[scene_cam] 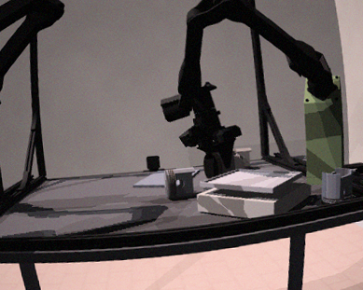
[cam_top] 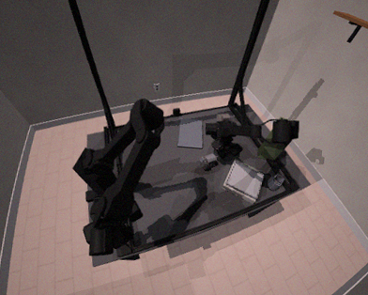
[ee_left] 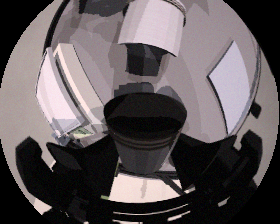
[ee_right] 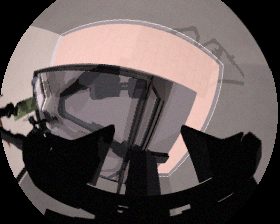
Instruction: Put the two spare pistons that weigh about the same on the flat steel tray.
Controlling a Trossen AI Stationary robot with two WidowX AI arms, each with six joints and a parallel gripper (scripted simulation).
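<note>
Now: the white scale pan 20 cm ahead of my left hand, 4 cm to the left of it and 4 cm below it. The rest, counted from my left hand: flat grey steel tray 21 cm behind, 13 cm to the right, 9 cm below; piston 26 cm behind, 11 cm to the left, 5 cm below.
</note>
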